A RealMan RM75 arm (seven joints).
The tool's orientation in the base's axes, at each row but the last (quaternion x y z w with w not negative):
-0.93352, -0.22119, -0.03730, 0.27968
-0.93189, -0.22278, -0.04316, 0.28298
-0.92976, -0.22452, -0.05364, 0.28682
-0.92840, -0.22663, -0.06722, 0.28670
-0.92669, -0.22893, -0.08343, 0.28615
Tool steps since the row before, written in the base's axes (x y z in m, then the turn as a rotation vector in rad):
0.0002, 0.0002, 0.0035, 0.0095, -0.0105, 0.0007
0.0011, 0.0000, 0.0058, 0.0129, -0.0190, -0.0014
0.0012, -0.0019, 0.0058, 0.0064, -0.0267, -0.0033
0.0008, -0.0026, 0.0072, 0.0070, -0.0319, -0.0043
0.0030, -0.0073, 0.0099, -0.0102, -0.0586, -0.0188
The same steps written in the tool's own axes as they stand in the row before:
0.0009, -0.0018, -0.0028, 0.0046, 0.0116, -0.0068
0.0022, -0.0025, -0.0049, 0.0039, 0.0205, -0.0098
0.0017, -0.0010, -0.0059, -0.0054, 0.0242, -0.0123
0.0016, -0.0013, -0.0074, -0.0071, 0.0288, -0.0144
0.0027, 0.0019, -0.0122, -0.0364, 0.0473, -0.0181

